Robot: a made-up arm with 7 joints.
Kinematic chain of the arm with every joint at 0, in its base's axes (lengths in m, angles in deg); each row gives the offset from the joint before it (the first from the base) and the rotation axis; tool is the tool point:
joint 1: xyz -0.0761 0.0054 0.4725 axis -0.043 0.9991 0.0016
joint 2: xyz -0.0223 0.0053 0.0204 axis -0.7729 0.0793 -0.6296
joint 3: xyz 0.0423 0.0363 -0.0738 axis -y
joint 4: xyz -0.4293 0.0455 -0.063 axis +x
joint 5: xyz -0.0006 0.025 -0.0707 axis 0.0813 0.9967 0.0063
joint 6: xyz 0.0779 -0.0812 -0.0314 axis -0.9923 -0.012 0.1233
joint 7: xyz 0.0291 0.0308 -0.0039 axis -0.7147 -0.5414 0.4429
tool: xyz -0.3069 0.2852 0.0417
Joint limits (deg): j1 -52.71..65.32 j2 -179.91..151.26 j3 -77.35..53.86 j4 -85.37..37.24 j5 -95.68..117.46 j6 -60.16..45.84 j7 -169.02..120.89
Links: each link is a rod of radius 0.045 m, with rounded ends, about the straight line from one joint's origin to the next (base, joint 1, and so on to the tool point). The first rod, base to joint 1, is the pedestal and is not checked.
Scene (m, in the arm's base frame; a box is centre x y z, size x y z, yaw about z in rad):
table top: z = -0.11
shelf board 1: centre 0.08 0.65 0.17 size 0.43 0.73 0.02 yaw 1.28
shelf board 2: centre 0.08 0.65 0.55 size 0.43 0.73 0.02 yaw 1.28
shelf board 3: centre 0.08 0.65 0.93 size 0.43 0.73 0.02 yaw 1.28
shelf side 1: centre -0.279 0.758 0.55 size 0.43 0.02 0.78 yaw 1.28
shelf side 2: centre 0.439 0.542 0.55 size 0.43 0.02 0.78 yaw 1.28
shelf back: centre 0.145 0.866 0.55 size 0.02 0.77 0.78 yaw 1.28
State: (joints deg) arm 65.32 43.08 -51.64 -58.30 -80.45 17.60 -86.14
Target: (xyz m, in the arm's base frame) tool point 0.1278 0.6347 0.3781
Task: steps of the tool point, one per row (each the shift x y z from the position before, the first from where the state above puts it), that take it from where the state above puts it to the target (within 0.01 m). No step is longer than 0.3 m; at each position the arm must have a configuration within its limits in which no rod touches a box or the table.
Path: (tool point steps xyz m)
1: 0.1845 -0.0691 -0.0745
2: 0.1060 -0.2263 -0.0038
3: -0.0201 -0.2930 0.0077
4: -0.0360 0.0409 -0.2510
5: -0.2435 -0.0310 -0.1318
6: -0.2021 0.1283 0.0932
7: 0.0354 0.1919 -0.0452
8: 0.0944 0.1598 0.0074
9: 0.1486 0.0810 0.0212
10: 0.1684 -0.0244 -0.0106

